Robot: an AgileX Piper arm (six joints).
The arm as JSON. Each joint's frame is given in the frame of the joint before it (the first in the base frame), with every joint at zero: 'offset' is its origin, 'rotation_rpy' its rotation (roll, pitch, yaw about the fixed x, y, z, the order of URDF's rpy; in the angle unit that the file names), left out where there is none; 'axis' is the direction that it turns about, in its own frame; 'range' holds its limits. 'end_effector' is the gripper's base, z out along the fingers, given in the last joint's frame.
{
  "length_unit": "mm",
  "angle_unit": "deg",
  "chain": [
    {
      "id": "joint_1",
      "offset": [
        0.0,
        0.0,
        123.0
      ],
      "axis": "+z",
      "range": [
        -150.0,
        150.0
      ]
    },
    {
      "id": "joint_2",
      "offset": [
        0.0,
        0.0,
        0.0
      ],
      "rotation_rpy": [
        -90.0,
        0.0,
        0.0
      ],
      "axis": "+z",
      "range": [
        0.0,
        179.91
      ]
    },
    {
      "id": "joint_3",
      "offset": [
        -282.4,
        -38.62,
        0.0
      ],
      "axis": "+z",
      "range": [
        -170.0,
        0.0
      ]
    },
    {
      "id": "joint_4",
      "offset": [
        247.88,
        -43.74,
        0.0
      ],
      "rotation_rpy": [
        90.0,
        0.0,
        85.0
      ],
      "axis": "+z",
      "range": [
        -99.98,
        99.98
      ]
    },
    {
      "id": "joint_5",
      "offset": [
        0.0,
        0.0,
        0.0
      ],
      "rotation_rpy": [
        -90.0,
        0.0,
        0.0
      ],
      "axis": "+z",
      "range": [
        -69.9,
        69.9
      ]
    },
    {
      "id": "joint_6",
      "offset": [
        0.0,
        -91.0,
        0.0
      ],
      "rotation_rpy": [
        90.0,
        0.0,
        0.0
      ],
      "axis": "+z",
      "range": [
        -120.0,
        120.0
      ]
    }
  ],
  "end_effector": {
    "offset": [
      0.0,
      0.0,
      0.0
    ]
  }
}
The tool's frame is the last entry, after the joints.
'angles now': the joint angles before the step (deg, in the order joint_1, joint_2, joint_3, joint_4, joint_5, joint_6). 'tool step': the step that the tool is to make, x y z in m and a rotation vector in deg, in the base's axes. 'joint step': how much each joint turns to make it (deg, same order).
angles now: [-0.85, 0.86, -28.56, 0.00, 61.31, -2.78]
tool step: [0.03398, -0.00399, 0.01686, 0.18, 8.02, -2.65]
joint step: [0.00, 13.37, -3.50, -2.55, -1.79, 2.77]
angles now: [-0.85, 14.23, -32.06, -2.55, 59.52, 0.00]
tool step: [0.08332, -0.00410, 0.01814, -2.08, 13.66, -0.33]
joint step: [0.00, 25.95, -8.71, -2.28, -3.62, -0.01]
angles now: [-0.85, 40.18, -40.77, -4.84, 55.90, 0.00]
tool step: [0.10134, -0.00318, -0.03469, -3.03, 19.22, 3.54]
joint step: [0.00, 28.85, -9.26, -1.34, -0.71, -3.90]
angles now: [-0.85, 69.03, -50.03, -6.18, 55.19, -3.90]
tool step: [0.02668, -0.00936, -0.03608, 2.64, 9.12, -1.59]
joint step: [-3.07, 10.29, -1.17, 3.14, -0.06, -2.58]
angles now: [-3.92, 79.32, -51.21, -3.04, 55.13, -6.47]
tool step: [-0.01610, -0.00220, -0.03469, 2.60, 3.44, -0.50]
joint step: [-1.83, 0.74, 7.57, 3.04, -4.72, -2.65]
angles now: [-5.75, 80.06, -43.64, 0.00, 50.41, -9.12]
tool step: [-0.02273, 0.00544, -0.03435, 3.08, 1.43, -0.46]
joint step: [-0.40, 0.00, 9.06, 4.22, -7.25, -2.65]
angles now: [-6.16, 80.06, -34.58, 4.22, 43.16, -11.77]
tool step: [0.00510, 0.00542, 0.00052, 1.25, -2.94, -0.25]
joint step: [1.04, 0.06, 0.01, 2.32, -2.86, -0.42]
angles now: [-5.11, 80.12, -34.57, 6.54, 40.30, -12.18]
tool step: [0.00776, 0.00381, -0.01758, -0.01, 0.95, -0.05]
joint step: [1.31, 4.51, 0.48, 0.13, -4.14, 0.93]
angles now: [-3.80, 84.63, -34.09, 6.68, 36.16, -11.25]
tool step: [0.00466, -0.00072, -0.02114, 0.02, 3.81, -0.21]
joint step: [0.00, 5.57, 0.04, -0.14, -1.83, 0.18]
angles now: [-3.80, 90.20, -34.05, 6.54, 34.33, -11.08]
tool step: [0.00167, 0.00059, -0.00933, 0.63, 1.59, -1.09]
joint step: [0.00, 2.44, 0.00, 0.96, -0.84, 0.27]
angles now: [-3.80, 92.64, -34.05, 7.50, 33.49, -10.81]
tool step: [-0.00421, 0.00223, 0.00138, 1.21, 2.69, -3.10]
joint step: [0.13, -0.33, -0.05, 1.03, 2.96, 2.66]
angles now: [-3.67, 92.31, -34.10, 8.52, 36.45, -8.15]
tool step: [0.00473, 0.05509, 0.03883, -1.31, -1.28, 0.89]
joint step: [14.77, -5.31, -5.70, -3.96, 8.60, 17.51]
